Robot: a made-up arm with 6 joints.
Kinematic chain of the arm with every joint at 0, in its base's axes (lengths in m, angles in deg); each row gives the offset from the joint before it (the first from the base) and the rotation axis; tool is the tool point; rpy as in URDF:
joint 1: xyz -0.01 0 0.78 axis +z
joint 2: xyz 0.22 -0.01 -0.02 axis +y
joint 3: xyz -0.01 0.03 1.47 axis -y
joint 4: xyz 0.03 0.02 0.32 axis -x
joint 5: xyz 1.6 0 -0.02 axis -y
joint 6: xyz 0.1 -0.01 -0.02 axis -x
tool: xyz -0.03 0 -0.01 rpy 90 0 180
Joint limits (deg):
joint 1: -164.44..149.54
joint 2: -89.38..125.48
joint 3: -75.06..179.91
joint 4: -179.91..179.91
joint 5: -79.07..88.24
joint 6: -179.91..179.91
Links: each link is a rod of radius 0.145 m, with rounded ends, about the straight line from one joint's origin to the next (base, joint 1, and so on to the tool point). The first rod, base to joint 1, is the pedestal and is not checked.
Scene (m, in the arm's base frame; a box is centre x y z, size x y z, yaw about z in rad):
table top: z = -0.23
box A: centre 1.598 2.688 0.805 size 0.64 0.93 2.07 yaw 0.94
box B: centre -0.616 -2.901 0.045 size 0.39 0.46 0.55 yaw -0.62
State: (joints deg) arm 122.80 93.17 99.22 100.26 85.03 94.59
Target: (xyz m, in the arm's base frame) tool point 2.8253 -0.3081 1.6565
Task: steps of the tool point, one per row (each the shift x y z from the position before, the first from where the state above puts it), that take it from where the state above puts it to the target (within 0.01 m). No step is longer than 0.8 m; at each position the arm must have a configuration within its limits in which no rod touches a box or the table.
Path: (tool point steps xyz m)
1: 0.6650 0.2554 0.3403
2: 0.6924 0.0598 0.3235
3: 0.6575 -0.1317 0.3026
4: 0.5673 -0.2978 0.2754
5: 0.4333 -0.4237 0.2448
6: 0.5588 -0.2509 -0.1936
7: 0.4869 -0.4058 -0.2008
8: 0.3705 -0.5354 -0.2060
9: 0.2201 -0.6281 -0.2100
10: 0.0472 -0.6738 -0.2122

